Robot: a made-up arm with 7 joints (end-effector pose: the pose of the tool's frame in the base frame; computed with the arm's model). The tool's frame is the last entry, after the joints. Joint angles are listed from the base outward.
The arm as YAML. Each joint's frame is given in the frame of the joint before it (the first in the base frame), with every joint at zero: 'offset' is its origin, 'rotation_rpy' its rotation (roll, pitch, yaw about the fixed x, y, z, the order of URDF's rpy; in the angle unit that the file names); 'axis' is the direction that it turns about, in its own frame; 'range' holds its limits. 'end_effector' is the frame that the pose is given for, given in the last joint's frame.
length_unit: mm
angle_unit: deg
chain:
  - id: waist
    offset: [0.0, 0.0, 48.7]
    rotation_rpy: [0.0, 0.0, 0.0]
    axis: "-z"
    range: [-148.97, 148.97]
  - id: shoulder
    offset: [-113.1, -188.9, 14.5]
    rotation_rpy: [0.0, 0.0, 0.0]
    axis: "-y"
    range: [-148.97, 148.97]
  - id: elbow
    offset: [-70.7, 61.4, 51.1]
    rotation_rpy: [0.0, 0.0, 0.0]
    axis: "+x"
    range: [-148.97, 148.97]
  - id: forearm
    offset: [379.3, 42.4, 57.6]
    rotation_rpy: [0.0, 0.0, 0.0]
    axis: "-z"
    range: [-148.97, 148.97]
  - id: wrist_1
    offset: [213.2, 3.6, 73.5]
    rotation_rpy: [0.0, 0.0, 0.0]
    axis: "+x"
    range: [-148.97, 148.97]
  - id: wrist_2
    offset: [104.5, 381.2, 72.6]
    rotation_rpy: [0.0, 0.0, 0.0]
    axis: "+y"
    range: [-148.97, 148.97]
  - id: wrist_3
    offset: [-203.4, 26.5, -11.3]
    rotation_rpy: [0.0, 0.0, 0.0]
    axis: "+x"
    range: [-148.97, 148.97]
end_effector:
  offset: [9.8, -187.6, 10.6]
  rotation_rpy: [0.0, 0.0, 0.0]
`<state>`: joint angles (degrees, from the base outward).
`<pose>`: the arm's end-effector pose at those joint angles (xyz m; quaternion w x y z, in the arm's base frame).
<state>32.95 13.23 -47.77 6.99 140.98 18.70 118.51</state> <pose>0.0719 -0.0399 0.7247 0.2000 -0.9538 0.1142 -0.1930</pose>
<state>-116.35 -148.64 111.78 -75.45 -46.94 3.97 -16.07</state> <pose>0.2650 0.0635 -0.1925 0.6560 -0.4012 0.4023 0.4969</pose>
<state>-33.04 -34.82 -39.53 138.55 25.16 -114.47 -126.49</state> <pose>0.7239 -0.0284 0.2625 0.5083 0.2547 0.2065 0.7963</pose>
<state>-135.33 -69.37 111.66 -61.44 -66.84 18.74 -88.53</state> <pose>-0.1353 0.3620 0.2270 0.3005 -0.3738 -0.3139 0.8194</pose>
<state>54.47 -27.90 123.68 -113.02 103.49 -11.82 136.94</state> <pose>-0.6287 -0.4969 -0.2038 0.5131 -0.3084 -0.3969 -0.6957</pose>
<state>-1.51 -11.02 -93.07 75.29 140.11 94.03 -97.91</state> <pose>-0.0456 0.1230 0.6712 0.6105 -0.6216 -0.1604 0.4640</pose>
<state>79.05 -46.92 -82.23 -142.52 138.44 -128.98 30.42</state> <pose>0.1589 0.4360 -0.2038 0.4776 0.1904 0.3928 -0.7625</pose>
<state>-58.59 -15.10 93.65 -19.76 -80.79 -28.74 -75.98</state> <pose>0.0748 0.2606 0.2834 0.8099 -0.3380 -0.4249 0.2220</pose>
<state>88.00 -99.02 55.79 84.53 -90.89 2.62 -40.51</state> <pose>-0.0563 0.2775 -0.4363 0.1450 0.4286 0.8121 0.3684</pose>
